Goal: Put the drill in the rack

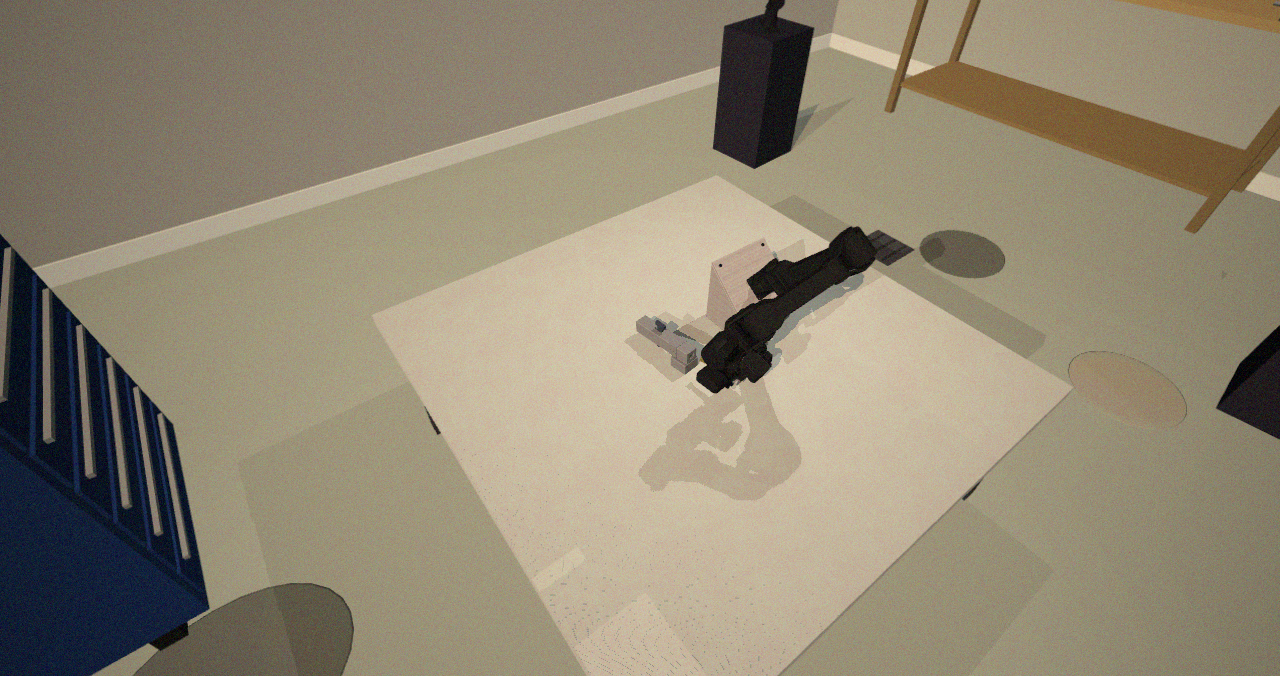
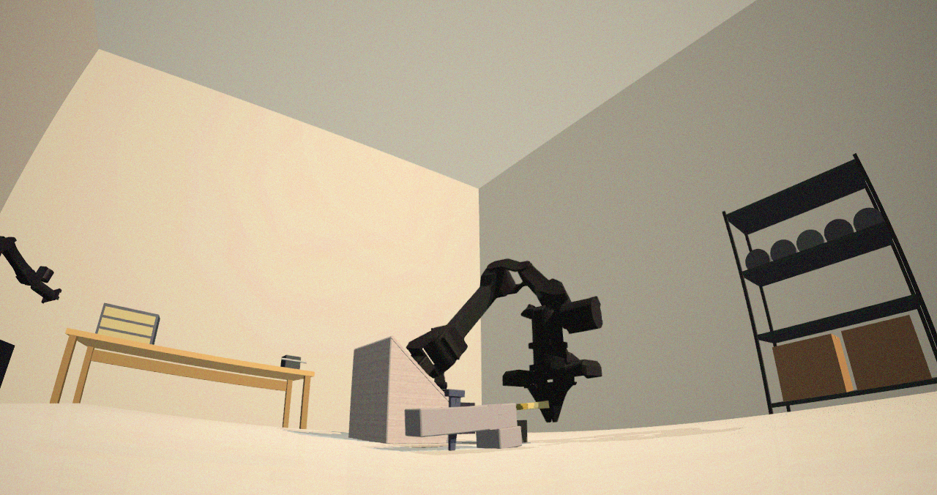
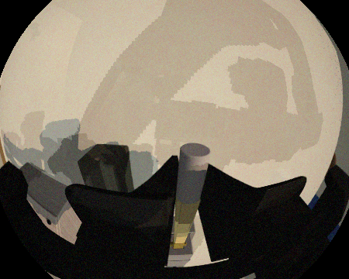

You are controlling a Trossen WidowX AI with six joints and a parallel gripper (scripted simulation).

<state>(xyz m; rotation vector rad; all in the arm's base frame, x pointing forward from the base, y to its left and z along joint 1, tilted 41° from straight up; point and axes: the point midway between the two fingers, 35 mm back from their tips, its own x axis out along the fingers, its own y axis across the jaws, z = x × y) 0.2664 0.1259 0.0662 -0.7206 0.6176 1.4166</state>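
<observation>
Now: the small dark grey block 70 mm behind my gripper tip, 40 mm to the right of it and 20 mm below it. From my gripper tip the other things lie so: drill: 40 mm to the right, 30 mm above; then dark key: 230 mm to the right, 20 mm above, 10 mm ahead.
</observation>
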